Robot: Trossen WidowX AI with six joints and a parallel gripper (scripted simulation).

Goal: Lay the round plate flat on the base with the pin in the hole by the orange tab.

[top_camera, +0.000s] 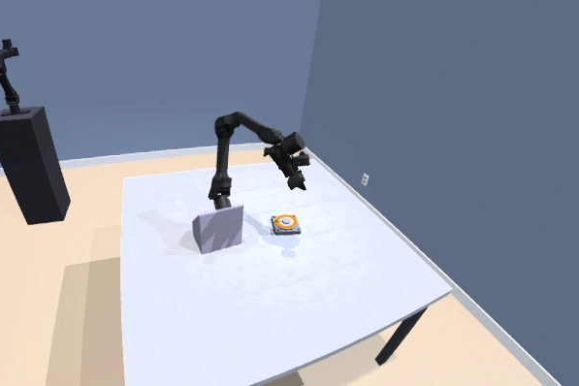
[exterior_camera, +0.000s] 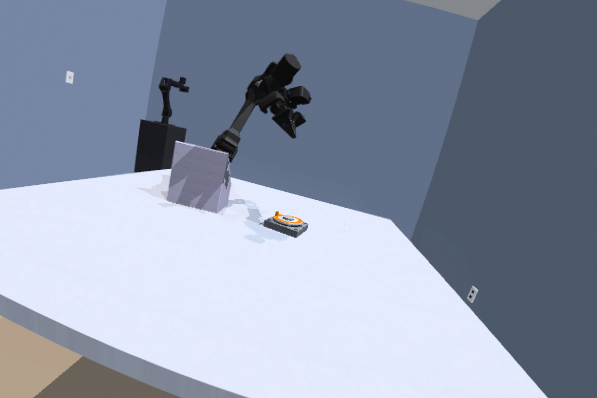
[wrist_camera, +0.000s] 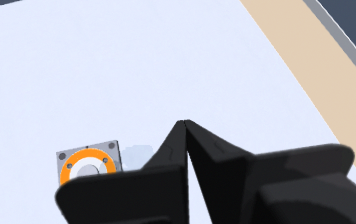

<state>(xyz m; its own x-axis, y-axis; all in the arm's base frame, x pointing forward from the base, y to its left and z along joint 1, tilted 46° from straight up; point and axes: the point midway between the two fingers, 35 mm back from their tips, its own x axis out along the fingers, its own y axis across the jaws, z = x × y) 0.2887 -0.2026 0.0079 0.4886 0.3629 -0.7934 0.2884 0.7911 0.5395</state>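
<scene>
Now: the base 280 mm below my gripper tip, 150 mm to the left of it and 20 mm ahead of it.
</scene>
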